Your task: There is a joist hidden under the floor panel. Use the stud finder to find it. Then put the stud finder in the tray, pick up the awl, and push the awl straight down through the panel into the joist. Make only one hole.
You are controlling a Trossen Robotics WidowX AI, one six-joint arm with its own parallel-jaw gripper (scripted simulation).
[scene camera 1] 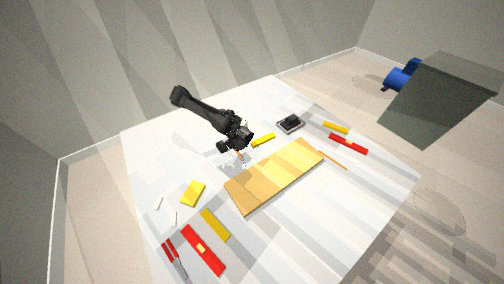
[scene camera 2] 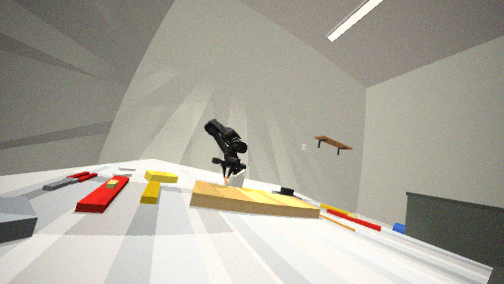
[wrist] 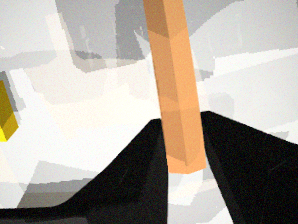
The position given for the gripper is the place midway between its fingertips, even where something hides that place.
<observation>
The gripper [wrist: 180,125] carries an awl. Also in view: a red level [scene camera 2: 96,202].
</observation>
